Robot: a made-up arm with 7 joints. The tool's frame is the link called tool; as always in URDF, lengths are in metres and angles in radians.
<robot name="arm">
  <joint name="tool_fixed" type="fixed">
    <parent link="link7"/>
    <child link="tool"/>
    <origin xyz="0 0 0" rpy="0 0 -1.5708"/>
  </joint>
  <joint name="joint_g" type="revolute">
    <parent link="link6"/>
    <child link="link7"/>
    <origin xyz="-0.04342 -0.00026 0.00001" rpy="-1.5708 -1.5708 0"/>
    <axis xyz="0 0 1"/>
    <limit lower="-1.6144" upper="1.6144"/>
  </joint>
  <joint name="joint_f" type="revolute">
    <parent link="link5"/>
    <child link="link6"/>
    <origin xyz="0.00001 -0.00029 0.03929" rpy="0 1.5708 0"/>
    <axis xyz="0 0 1"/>
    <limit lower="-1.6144" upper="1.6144"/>
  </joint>
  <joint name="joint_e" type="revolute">
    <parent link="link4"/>
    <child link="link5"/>
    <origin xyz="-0.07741 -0.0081 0.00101" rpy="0 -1.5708 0"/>
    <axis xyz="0 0 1"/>
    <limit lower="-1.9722" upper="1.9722"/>
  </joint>
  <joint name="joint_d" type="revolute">
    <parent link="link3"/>
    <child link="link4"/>
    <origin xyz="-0.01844 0 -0.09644" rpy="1.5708 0 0"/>
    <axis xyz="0 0 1"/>
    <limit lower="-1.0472" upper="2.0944"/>
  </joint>
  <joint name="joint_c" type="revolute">
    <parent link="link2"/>
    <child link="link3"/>
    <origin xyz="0.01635 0.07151 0.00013" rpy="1.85 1.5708 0"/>
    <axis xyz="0 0 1"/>
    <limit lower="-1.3" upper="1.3"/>
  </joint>
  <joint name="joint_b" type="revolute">
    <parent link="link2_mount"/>
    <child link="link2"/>
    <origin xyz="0.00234 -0.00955 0.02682" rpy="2.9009 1.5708 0"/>
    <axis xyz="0 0 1"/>
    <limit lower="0" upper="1.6"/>
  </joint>
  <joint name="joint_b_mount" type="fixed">
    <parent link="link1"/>
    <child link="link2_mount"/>
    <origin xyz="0.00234 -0.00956 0.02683" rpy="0 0 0"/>
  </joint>
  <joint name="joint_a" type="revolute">
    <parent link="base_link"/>
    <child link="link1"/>
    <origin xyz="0 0 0" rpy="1.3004 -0.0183 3.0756"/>
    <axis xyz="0 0 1"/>
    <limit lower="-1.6" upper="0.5"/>
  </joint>
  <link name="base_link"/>
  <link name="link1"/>
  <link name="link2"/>
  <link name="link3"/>
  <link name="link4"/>
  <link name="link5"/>
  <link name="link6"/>
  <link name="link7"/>
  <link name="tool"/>
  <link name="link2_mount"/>
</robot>
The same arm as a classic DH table. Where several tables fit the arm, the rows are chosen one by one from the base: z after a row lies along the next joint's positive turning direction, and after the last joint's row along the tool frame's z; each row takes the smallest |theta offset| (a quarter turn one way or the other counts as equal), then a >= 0, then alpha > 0; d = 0 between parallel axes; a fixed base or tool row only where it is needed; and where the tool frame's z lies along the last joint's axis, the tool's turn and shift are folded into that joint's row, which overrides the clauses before.
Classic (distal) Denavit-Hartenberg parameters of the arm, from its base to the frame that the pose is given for. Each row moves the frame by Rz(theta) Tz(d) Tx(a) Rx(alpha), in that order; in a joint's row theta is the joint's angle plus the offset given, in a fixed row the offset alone. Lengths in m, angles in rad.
base (fixed): theta_offset -0.071; d 0; a 0; alpha -1.3004
joint_a: theta_offset -1.3112; d 0.0536; a -0.0197; alpha -1.5708
joint_b: theta_offset 1.2915; d 0.0001; a -0.004; alpha 1.5708
joint_c: theta_offset 1.5708; d -0.1697; a 0.0184; alpha -1.5708
joint_d: theta_offset 1.5708; d 0.001; a 0.0081; alpha 1.5708
joint_e: theta_offset 0; d 0.1167; a 0.0003; alpha -1.5708
joint_f: theta_offset -1.5708; d 0; a 0.0434; alpha 1.5708
joint_g: theta_offset 0; d -0.0003; a 0; alpha 0
Joint limits (rad, base to tool): -1.6..0.5 0..1.6 -1.3..1.3 -1.0472..2.0944 -1.9722..1.9722 -1.6144..1.6144 -1.6144..1.6144

